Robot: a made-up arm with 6 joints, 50 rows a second.
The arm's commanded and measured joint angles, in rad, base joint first. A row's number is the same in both.
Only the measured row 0 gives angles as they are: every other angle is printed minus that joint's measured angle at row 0.
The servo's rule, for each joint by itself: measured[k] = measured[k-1] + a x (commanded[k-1-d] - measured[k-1]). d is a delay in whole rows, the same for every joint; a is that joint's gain. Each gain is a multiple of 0.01, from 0.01 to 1. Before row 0 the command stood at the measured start. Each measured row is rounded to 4 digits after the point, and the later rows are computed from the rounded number. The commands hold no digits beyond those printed.
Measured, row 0: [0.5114, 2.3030, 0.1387, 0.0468, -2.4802, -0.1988]
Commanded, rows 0 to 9: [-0.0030, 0.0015, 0.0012, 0.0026, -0.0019, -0.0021]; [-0.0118, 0.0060, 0.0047, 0.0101, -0.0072, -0.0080]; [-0.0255, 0.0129, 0.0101, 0.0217, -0.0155, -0.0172]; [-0.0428, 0.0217, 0.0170, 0.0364, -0.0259, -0.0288]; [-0.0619, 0.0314, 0.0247, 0.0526, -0.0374, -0.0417]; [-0.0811, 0.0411, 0.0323, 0.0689, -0.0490, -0.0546]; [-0.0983, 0.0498, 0.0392, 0.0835, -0.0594, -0.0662]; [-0.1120, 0.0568, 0.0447, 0.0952, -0.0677, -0.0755]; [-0.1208, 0.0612, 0.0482, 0.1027, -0.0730, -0.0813]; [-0.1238, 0.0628, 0.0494, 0.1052, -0.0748, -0.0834]
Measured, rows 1 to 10: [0.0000, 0.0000, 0.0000, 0.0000, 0.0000, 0.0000]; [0.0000, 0.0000, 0.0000, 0.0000, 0.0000, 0.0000]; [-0.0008, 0.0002, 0.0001, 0.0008, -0.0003, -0.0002]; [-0.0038, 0.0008, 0.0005, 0.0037, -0.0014, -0.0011]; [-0.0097, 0.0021, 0.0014, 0.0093, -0.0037, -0.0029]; [-0.0186, 0.0043, 0.0028, 0.0177, -0.0073, -0.0057]; [-0.0303, 0.0073, 0.0048, 0.0285, -0.0121, -0.0097]; [-0.0440, 0.0110, 0.0073, 0.0410, -0.0180, -0.0146]; [-0.0587, 0.0153, 0.0102, 0.0542, -0.0246, -0.0203]; [-0.0731, 0.0199, 0.0133, 0.0669, -0.0315, -0.0264]
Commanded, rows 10 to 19: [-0.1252, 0.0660, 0.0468, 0.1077, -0.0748, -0.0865]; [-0.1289, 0.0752, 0.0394, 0.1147, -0.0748, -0.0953]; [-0.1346, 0.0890, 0.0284, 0.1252, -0.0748, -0.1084]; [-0.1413, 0.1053, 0.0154, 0.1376, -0.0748, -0.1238]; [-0.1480, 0.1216, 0.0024, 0.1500, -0.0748, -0.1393]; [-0.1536, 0.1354, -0.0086, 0.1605, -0.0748, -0.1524]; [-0.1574, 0.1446, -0.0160, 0.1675, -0.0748, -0.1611]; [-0.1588, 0.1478, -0.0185, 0.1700, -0.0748, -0.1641]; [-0.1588, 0.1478, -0.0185, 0.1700, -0.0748, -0.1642]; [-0.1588, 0.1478, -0.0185, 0.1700, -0.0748, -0.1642]
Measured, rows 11 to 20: [-0.0860, 0.0244, 0.0164, 0.0780, -0.0381, -0.0324]; [-0.0962, 0.0286, 0.0194, 0.0864, -0.0440, -0.0380]; [-0.1040, 0.0327, 0.0219, 0.0930, -0.0489, -0.0433]; [-0.1107, 0.0374, 0.0235, 0.0997, -0.0530, -0.0490]; [-0.1172, 0.0431, 0.0239, 0.1076, -0.0565, -0.0555]; [-0.1237, 0.0499, 0.0231, 0.1169, -0.0594, -0.0630]; [-0.1303, 0.0578, 0.0212, 0.1272, -0.0619, -0.0714]; [-0.1366, 0.0663, 0.0185, 0.1375, -0.0640, -0.0803]; [-0.1422, 0.0749, 0.0154, 0.1468, -0.0657, -0.0892]; [-0.1467, 0.0829, 0.0123, 0.1540, -0.0672, -0.0974]
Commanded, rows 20 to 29: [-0.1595, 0.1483, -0.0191, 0.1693, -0.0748, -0.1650]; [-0.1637, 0.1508, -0.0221, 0.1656, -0.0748, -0.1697]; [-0.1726, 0.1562, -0.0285, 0.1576, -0.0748, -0.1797]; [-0.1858, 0.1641, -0.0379, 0.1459, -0.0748, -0.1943]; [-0.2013, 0.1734, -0.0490, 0.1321, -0.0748, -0.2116]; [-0.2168, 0.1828, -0.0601, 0.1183, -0.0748, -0.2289]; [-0.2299, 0.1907, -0.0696, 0.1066, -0.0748, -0.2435]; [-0.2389, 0.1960, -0.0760, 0.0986, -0.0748, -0.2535]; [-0.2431, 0.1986, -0.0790, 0.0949, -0.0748, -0.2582]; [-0.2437, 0.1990, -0.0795, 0.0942, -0.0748, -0.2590]
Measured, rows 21 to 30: [-0.1500, 0.0900, 0.0095, 0.1590, -0.0684, -0.1047]; [-0.1524, 0.0964, 0.0070, 0.1624, -0.0694, -0.1112]; [-0.1543, 0.1021, 0.0047, 0.1645, -0.0703, -0.1171]; [-0.1568, 0.1075, 0.0023, 0.1648, -0.0710, -0.1229]; [-0.1611, 0.1129, -0.0005, 0.1626, -0.0716, -0.1291]; [-0.1678, 0.1185, -0.0039, 0.1574, -0.0721, -0.1363]; [-0.1768, 0.1245, -0.0080, 0.1496, -0.0725, -0.1446]; [-0.1876, 0.1309, -0.0127, 0.1399, -0.0729, -0.1539]; [-0.1990, 0.1375, -0.0178, 0.1296, -0.0732, -0.1638]; [-0.2098, 0.1439, -0.0230, 0.1200, -0.0735, -0.1737]
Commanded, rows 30 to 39: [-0.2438, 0.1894, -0.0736, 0.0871, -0.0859, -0.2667]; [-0.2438, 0.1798, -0.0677, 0.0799, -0.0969, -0.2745]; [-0.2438, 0.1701, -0.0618, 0.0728, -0.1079, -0.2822]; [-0.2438, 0.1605, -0.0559, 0.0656, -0.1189, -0.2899]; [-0.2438, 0.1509, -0.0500, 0.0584, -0.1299, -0.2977]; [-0.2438, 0.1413, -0.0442, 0.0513, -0.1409, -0.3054]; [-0.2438, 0.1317, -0.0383, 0.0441, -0.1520, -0.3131]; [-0.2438, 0.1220, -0.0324, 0.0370, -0.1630, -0.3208]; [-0.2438, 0.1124, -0.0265, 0.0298, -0.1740, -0.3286]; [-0.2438, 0.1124, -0.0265, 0.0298, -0.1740, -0.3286]
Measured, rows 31 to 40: [-0.2188, 0.1499, -0.0280, 0.1122, -0.0737, -0.1830]; [-0.2255, 0.1553, -0.0326, 0.1066, -0.0739, -0.1914]; [-0.2304, 0.1591, -0.0363, 0.1006, -0.0758, -0.1997]; [-0.2340, 0.1614, -0.0391, 0.0942, -0.0792, -0.2079]; [-0.2366, 0.1624, -0.0411, 0.0876, -0.0838, -0.2161]; [-0.2385, 0.1622, -0.0424, 0.0808, -0.0894, -0.2242]; [-0.2399, 0.1610, -0.0431, 0.0739, -0.0959, -0.2323]; [-0.2410, 0.1588, -0.0432, 0.0669, -0.1031, -0.2403]; [-0.2418, 0.1558, -0.0428, 0.0598, -0.1109, -0.2483]; [-0.2423, 0.1521, -0.0419, 0.0527, -0.1192, -0.2563]
